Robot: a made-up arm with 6 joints. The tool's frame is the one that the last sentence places. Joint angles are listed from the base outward.
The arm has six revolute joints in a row. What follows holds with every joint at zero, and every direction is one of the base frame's.
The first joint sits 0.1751 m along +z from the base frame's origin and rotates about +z.
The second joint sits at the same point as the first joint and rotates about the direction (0, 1, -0.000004).
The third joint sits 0.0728 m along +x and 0.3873 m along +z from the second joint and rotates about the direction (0, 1, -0.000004).
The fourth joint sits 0.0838 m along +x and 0.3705 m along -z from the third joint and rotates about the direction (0, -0.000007, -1).
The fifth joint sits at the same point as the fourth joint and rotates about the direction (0, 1, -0.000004).
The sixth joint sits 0.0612 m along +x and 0.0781 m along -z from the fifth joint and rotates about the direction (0, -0.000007, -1).
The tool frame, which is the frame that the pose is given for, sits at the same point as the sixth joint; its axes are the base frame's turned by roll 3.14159, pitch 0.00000 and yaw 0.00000 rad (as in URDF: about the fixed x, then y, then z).
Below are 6 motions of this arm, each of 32 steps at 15 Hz.
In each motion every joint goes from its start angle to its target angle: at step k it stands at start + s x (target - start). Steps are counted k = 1, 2, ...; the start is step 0. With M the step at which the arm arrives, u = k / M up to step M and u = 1 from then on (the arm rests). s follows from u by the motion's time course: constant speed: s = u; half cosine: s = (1 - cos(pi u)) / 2; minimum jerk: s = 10 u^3 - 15 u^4 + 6 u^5.
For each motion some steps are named. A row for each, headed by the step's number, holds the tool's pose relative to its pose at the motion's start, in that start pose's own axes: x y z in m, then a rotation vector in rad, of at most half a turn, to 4 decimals.
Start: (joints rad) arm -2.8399 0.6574 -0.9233 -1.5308 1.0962 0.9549
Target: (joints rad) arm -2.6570 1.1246 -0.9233 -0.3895 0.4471 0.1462
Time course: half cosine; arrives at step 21
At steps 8, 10, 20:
8: 0.0004 -0.0979 -0.0100 0.3624 -0.1240 -0.2108
10: -0.0014 -0.1391 -0.0150 0.5175 -0.1624 -0.2779
20: -0.0176 -0.2700 -0.0193 0.9639 -0.2183 -0.3496

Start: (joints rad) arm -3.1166 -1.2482 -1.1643 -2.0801 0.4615 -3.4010
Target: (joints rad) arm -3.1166 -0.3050 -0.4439 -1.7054 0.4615 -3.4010
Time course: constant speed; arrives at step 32
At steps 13, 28, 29, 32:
13: -0.2371 0.2095 0.0192 -0.5215 -0.4322 -0.1423
28: -0.3720 0.4329 -0.1504 -1.1782 -0.8245 -0.3726
29: -0.3743 0.4440 -0.1659 -1.2232 -0.8462 -0.3916
32: -0.3765 0.4735 -0.2137 -1.3586 -0.9077 -0.4520

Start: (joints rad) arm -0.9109 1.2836 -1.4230 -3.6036 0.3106 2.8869
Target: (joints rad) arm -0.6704 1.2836 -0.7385 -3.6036 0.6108 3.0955
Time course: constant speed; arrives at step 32
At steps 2, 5, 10, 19, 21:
2: -0.0085 -0.0181 -0.0014 0.0282 -0.0122 0.0054
5: -0.0218 -0.0447 -0.0052 0.0695 -0.0319 0.0138
10: -0.0451 -0.0872 -0.0157 0.1359 -0.0683 0.0287
19: -0.0894 -0.1562 -0.0476 0.2464 -0.1453 0.0583
21: -0.0994 -0.1701 -0.0568 0.2692 -0.1643 0.0653

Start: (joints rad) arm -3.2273 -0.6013 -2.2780 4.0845 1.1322 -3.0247
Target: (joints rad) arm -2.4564 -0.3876 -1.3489 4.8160 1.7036 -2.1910
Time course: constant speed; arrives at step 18
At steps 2, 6, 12, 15, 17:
2: -0.0179 0.0670 -0.0215 -0.1873 0.0005 0.0735
6: -0.0462 0.1819 -0.1019 -0.5455 0.0404 0.1682
12: -0.0533 0.2830 -0.2877 -0.9980 0.1546 0.1590
15: -0.0342 0.2972 -0.3914 -1.1642 0.2107 0.0880
17: -0.0120 0.2943 -0.4581 -1.2468 0.2392 0.0216

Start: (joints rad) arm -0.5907 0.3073 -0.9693 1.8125 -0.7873 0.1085
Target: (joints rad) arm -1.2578 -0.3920 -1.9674 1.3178 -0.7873 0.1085
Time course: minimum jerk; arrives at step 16
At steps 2, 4, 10, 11, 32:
2: 0.0057 -0.0102 -0.0024 0.0194 -0.0020 0.0202
4: 0.0421 -0.0638 -0.0188 0.1287 -0.0056 0.1284
10: 0.4421 -0.2231 -0.3144 1.0215 0.3079 0.7627
11: 0.4965 -0.2007 -0.3854 1.1678 0.4029 0.8321
32: 0.5694 -0.1252 -0.5288 1.4457 0.6107 0.9385

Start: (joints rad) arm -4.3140 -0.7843 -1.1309 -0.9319 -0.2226 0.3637
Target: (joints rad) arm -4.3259 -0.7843 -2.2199 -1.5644 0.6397 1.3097
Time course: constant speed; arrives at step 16
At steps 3, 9, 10, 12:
3: 0.0637 0.0429 -0.0117 -0.1601 0.0213 0.0348
9: 0.1868 0.1275 -0.0830 -0.5675 0.1687 0.1794
10: 0.2058 0.1404 -0.1015 -0.6418 0.2104 0.2140
12: 0.2415 0.1644 -0.1439 -0.7917 0.3106 0.2918

